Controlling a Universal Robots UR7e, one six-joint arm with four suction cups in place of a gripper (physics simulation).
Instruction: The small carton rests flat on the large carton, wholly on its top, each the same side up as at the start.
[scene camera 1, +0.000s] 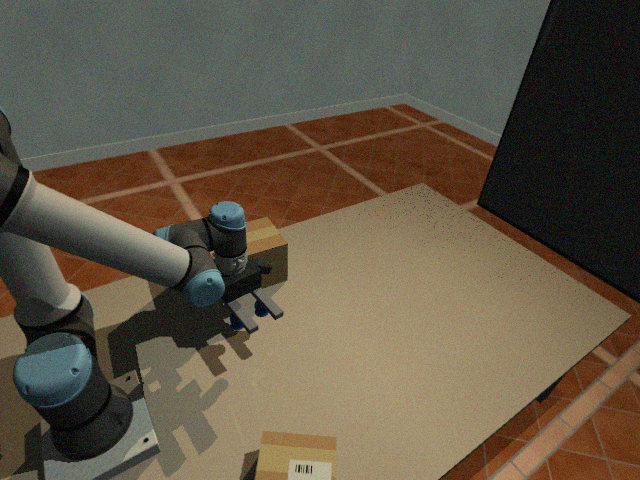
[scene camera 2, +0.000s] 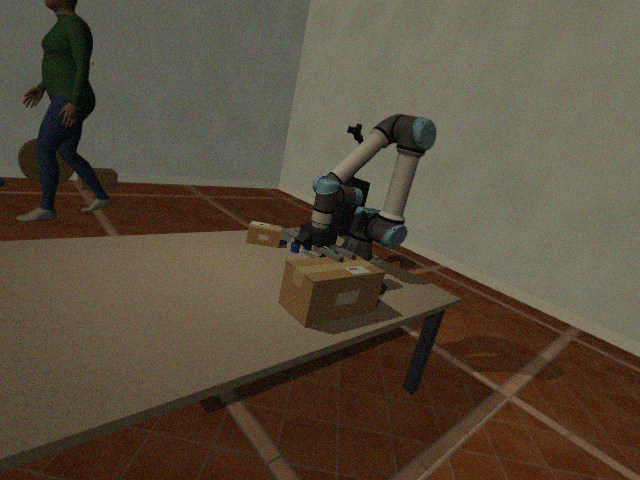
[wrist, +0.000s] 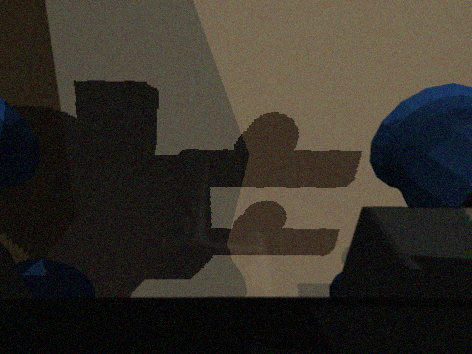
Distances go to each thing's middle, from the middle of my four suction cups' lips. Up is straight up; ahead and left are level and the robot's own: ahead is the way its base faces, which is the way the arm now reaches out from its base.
Labels:
Now: the large carton (scene camera 2: 315, 290) 18 cm to the left of my suction cup, 6 cm ahead of it and 4 cm below it. Round my suction cup: small carton (scene camera 1: 277, 448) (41 cm to the right, 8 cm below, 5 cm behind).

